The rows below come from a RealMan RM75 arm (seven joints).
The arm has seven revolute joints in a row. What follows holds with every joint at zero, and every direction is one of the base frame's.
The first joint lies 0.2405 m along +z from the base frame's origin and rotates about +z.
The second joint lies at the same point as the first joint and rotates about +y.
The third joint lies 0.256 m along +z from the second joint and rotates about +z.
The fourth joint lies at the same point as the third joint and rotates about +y.
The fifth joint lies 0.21 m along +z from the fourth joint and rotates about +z.
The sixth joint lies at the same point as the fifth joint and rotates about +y.
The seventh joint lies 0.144 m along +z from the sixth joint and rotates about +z.
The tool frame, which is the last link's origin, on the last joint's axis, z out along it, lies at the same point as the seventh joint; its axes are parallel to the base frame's.
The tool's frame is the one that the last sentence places.
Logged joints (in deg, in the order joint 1, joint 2, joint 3, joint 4, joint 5, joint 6, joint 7), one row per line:
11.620 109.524 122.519 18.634 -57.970 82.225 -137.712
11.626 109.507 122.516 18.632 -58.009 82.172 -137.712
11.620 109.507 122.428 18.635 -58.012 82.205 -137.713
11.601 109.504 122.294 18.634 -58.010 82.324 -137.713
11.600 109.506 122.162 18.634 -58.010 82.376 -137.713
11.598 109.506 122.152 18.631 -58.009 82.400 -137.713
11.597 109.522 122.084 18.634 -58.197 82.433 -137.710
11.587 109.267 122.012 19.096 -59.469 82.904 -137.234
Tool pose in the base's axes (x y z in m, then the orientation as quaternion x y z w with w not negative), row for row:
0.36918 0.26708 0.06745 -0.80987 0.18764 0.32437 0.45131
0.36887 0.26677 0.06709 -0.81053 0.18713 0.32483 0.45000
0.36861 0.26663 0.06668 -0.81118 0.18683 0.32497 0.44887
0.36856 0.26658 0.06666 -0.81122 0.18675 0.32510 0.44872
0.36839 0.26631 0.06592 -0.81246 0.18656 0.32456 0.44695
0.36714 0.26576 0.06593 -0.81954 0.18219 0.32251 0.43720
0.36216 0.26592 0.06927 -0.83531 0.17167 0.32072 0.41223
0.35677 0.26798 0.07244 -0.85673 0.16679 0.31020 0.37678
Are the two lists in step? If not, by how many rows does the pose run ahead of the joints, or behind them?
The pose runs 2 rows ahead of the joints: the pose in row i belongs to the joints in row i + 2.
